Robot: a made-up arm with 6 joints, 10 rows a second.
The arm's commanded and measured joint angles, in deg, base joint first. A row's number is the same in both.
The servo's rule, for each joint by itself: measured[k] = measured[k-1] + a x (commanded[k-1-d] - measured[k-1]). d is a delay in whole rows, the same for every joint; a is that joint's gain. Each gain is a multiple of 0.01, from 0.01 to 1. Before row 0 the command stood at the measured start. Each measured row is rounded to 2 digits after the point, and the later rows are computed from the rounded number. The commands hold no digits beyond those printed.
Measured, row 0:
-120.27, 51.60, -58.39, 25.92, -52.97, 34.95
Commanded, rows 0 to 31:
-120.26, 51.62, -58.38, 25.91, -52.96, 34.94
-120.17, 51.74, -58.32, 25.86, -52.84, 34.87
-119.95, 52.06, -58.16, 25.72, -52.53, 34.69
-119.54, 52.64, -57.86, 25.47, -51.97, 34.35
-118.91, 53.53, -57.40, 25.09, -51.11, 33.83
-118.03, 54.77, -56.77, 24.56, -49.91, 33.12
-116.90, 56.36, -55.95, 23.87, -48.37, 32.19
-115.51, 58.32, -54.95, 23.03, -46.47, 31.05
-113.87, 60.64, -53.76, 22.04, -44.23, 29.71
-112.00, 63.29, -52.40, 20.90, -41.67, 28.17
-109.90, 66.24, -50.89, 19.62, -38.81, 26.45
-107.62, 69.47, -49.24, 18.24, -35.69, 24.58
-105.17, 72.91, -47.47, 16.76, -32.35, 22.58
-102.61, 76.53, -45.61, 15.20, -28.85, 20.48
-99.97, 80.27, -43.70, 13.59, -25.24, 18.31
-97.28, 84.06, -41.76, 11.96, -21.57, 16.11
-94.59, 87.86, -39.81, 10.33, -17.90, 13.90
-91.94, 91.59, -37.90, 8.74, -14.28, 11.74
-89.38, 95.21, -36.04, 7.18, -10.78, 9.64
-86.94, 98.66, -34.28, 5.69, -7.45, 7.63
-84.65, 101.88, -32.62, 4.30, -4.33, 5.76
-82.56, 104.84, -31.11, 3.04, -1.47, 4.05
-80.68, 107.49, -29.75, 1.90, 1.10, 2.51
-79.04, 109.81, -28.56, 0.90, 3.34, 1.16
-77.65, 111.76, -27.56, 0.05, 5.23, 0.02
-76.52, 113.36, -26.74, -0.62, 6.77, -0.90
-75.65, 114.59, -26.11, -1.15, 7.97, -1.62
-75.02, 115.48, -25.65, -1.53, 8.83, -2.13
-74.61, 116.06, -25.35, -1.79, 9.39, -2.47
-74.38, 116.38, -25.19, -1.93, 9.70, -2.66
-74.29, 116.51, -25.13, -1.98, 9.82, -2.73
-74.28, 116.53, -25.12, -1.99, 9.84, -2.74
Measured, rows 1 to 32:
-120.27, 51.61, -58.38, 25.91, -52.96, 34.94
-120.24, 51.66, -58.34, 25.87, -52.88, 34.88
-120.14, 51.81, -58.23, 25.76, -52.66, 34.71
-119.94, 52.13, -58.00, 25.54, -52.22, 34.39
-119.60, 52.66, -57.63, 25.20, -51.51, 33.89
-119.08, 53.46, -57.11, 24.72, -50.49, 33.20
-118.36, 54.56, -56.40, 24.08, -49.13, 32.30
-117.42, 55.99, -55.52, 23.29, -47.43, 31.19
-116.25, 57.76, -54.45, 22.35, -45.38, 29.87
-114.85, 59.86, -53.20, 21.26, -43.01, 28.36
-113.22, 62.28, -51.79, 20.03, -40.32, 26.66
-111.37, 65.01, -50.23, 18.69, -37.36, 24.81
-109.32, 68.01, -48.55, 17.24, -34.15, 22.83
-107.11, 71.25, -46.76, 15.71, -30.76, 20.74
-104.75, 74.68, -44.89, 14.12, -27.23, 18.58
-102.28, 78.24, -42.98, 12.50, -23.61, 16.38
-99.74, 81.90, -41.05, 10.87, -19.96, 14.17
-97.17, 85.58, -39.13, 9.27, -16.32, 12.01
-94.60, 89.24, -37.25, 7.70, -12.77, 9.90
-92.07, 92.82, -35.44, 6.19, -9.37, 7.88
-89.62, 96.26, -33.72, 4.77, -6.14, 5.99
-87.29, 99.52, -32.13, 3.47, -3.15, 4.26
-85.11, 102.55, -30.68, 2.29, -0.43, 2.70
-83.11, 105.31, -29.39, 1.25, 1.98, 1.33
-81.31, 107.76, -28.27, 0.35, 4.06, 0.16
-79.73, 109.89, -27.34, -0.38, 5.79, -0.78
-78.38, 111.68, -26.59, -0.96, 7.19, -1.53
-77.27, 113.12, -26.02, -1.39, 8.24, -2.06
-76.39, 114.24, -25.61, -1.69, 8.98, -2.42
-75.73, 115.05, -25.35, -1.87, 9.44, -2.63
-75.25, 115.60, -25.22, -1.95, 9.68, -2.72
-74.93, 115.95, -25.16, -1.98, 9.78, -2.74
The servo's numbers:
d 0
a 0.33 0.38 0.61 0.75 0.64 0.89

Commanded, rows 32 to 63:
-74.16, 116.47, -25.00, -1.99, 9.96, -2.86
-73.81, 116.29, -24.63, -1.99, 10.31, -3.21
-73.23, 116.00, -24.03, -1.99, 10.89, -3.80
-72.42, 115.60, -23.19, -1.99, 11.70, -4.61
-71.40, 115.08, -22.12, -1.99, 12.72, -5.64
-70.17, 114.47, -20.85, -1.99, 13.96, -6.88
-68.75, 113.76, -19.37, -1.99, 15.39, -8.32
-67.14, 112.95, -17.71, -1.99, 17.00, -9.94
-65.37, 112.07, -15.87, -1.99, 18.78, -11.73
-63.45, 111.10, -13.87, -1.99, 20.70, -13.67
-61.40, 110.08, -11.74, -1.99, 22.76, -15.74
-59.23, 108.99, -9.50, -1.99, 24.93, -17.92
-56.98, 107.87, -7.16, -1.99, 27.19, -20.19
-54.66, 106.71, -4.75, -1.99, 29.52, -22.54
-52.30, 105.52, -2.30, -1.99, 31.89, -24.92
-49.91, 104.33, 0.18, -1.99, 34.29, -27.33
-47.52, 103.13, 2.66, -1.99, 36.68, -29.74
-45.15, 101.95, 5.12, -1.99, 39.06, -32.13
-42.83, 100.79, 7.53, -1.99, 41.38, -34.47
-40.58, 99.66, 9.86, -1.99, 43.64, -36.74
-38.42, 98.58, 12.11, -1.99, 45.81, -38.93
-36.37, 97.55, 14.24, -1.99, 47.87, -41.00
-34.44, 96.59, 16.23, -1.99, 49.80, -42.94
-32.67, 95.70, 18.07, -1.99, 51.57, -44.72
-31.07, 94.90, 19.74, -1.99, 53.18, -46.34
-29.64, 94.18, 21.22, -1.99, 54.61, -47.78
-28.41, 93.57, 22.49, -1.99, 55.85, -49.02
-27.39, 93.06, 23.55, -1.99, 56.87, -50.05
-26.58, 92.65, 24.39, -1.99, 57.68, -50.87
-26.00, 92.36, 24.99, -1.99, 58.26, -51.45
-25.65, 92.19, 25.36, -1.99, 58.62, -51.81
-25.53, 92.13, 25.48, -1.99, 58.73, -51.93
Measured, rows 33 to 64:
-74.68, 116.15, -25.06, -1.99, 9.90, -2.85
-74.39, 116.20, -24.80, -1.99, 10.16, -3.17
-74.01, 116.12, -24.33, -1.99, 10.63, -3.73
-73.49, 115.92, -23.63, -1.99, 11.31, -4.51
-72.80, 115.60, -22.71, -1.99, 12.21, -5.52
-71.93, 115.17, -21.58, -1.99, 13.33, -6.73
-70.88, 114.63, -20.23, -1.99, 14.65, -8.15
-69.65, 113.99, -18.69, -1.99, 16.15, -9.74
-68.24, 113.26, -16.97, -1.99, 17.83, -11.51
-66.66, 112.44, -15.08, -1.99, 19.67, -13.43
-64.92, 111.54, -13.04, -1.99, 21.65, -15.49
-63.04, 110.57, -10.88, -1.99, 23.75, -17.65
-61.04, 109.54, -8.61, -1.99, 25.95, -19.91
-58.93, 108.46, -6.26, -1.99, 28.23, -22.25
-56.74, 107.34, -3.84, -1.99, 30.57, -24.63
-54.49, 106.20, -1.39, -1.99, 32.95, -27.03
-52.19, 105.03, 1.08, -1.99, 35.34, -29.44
-49.87, 103.86, 3.54, -1.99, 37.72, -31.83
-47.55, 102.69, 5.97, -1.99, 40.06, -34.18
-45.25, 101.54, 8.34, -1.99, 42.35, -36.46
-43.00, 100.42, 10.64, -1.99, 44.56, -38.66
-40.81, 99.33, 12.84, -1.99, 46.68, -40.74
-38.71, 98.29, 14.91, -1.99, 48.68, -42.70
-36.72, 97.31, 16.84, -1.99, 50.53, -44.50
-34.86, 96.39, 18.61, -1.99, 52.23, -46.14
-33.14, 95.55, 20.20, -1.99, 53.75, -47.60
-31.58, 94.80, 21.60, -1.99, 55.09, -48.86
-30.20, 94.14, 22.79, -1.99, 56.23, -49.92
-29.01, 93.57, 23.77, -1.99, 57.16, -50.77
-28.02, 93.11, 24.51, -1.99, 57.86, -51.38
-27.24, 92.76, 25.03, -1.99, 58.35, -51.76
-26.68, 92.52, 25.30, -1.99, 58.59, -51.91

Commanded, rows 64 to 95:
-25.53, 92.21, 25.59, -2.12, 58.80, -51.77
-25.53, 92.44, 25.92, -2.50, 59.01, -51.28
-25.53, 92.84, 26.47, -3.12, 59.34, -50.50
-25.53, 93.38, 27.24, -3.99, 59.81, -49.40
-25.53, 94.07, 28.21, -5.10, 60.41, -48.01
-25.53, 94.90, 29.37, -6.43, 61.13, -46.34
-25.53, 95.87, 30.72, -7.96, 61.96, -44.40
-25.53, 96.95, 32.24, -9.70, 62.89, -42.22
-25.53, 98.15, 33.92, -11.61, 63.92, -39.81
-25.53, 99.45, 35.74, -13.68, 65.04, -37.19
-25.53, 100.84, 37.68, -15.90, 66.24, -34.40
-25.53, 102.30, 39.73, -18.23, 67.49, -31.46
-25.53, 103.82, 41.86, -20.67, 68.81, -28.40
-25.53, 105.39, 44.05, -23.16, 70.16, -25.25
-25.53, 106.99, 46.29, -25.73, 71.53, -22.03
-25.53, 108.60, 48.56, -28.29, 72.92, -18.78
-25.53, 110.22, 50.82, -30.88, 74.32, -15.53
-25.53, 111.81, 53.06, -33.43, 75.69, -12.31
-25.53, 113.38, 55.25, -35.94, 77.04, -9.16
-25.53, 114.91, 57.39, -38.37, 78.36, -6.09
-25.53, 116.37, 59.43, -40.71, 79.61, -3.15
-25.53, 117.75, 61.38, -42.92, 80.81, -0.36
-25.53, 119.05, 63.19, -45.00, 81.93, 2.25
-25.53, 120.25, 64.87, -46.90, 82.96, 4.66
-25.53, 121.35, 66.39, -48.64, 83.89, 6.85
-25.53, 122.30, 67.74, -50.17, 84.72, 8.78
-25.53, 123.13, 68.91, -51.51, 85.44, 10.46
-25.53, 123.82, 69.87, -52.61, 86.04, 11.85
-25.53, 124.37, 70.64, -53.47, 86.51, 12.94
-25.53, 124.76, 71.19, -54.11, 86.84, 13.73
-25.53, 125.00, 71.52, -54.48, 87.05, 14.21
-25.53, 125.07, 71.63, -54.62, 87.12, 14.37
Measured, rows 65 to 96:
-26.30, 92.40, 25.48, -2.09, 58.72, -51.79
-26.05, 92.42, 25.75, -2.40, 58.91, -51.34
-25.88, 92.58, 26.19, -2.94, 59.19, -50.59
-25.76, 92.88, 26.83, -3.73, 59.59, -49.53
-25.68, 93.33, 27.67, -4.76, 60.11, -48.18
-25.63, 93.93, 28.71, -6.01, 60.76, -46.54
-25.60, 94.67, 29.94, -7.47, 61.53, -44.64
-25.58, 95.54, 31.34, -9.14, 62.40, -42.49
-25.56, 96.53, 32.91, -10.99, 63.37, -40.10
-25.55, 97.64, 34.64, -13.01, 64.44, -37.51
-25.54, 98.86, 36.49, -15.18, 65.59, -34.74
-25.54, 100.17, 38.47, -17.47, 66.81, -31.82
-25.54, 101.56, 40.54, -19.87, 68.09, -28.78
-25.54, 103.02, 42.68, -22.34, 69.41, -25.64
-25.54, 104.53, 44.88, -24.88, 70.77, -22.43
-25.54, 106.08, 47.12, -27.44, 72.15, -19.18
-25.54, 107.65, 49.38, -30.02, 73.54, -15.93
-25.54, 109.23, 51.62, -32.58, 74.92, -12.71
-25.54, 110.81, 53.83, -35.10, 76.28, -9.55
-25.54, 112.37, 56.00, -37.55, 77.61, -6.47
-25.54, 113.89, 58.09, -39.92, 78.89, -3.52
-25.54, 115.36, 60.10, -42.17, 80.12, -0.71
-25.54, 116.76, 61.98, -44.29, 81.28, 1.92
-25.54, 118.09, 63.74, -46.25, 82.36, 4.36
-25.54, 119.33, 65.36, -48.04, 83.34, 6.58
-25.54, 120.46, 66.81, -49.64, 84.22, 8.54
-25.54, 121.47, 68.09, -51.04, 85.00, 10.25
-25.54, 122.36, 69.18, -52.22, 85.67, 11.67
-25.54, 123.12, 70.07, -53.16, 86.21, 12.80
-25.54, 123.74, 70.75, -53.87, 86.61, 13.63
-25.54, 124.22, 71.22, -54.33, 86.89, 14.15
-25.54, 124.54, 71.47, -54.55, 87.04, 14.35

